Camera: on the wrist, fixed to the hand. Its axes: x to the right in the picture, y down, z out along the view.
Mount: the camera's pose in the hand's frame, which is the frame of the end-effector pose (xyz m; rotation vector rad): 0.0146 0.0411 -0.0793 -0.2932 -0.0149 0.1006
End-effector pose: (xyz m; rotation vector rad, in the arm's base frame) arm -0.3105 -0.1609 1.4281 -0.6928 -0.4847 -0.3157
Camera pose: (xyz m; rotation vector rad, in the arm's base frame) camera -0.2551 -0.1861 1.3611 -1.0019 -0.4198 -0.2897
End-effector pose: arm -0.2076 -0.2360 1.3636 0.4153 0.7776 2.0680
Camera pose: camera -0.2844 -0.2714 1.3314 0.3102 0.4416 2.2280
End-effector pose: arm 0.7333 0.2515 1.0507 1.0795 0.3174 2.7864
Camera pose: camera 0.6668 0.2031 1.0130 1.0693 -0.1483 2.7916
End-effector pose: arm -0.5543 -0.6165 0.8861 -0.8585 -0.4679 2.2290
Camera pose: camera -0.5268 -0.6282 0.8007 -1.0352 -0.7886 2.2936
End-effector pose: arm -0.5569 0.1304 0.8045 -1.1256 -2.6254 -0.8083
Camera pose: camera -0.5420 0.1197 0.8931 -1.3258 -2.4941 -1.1955
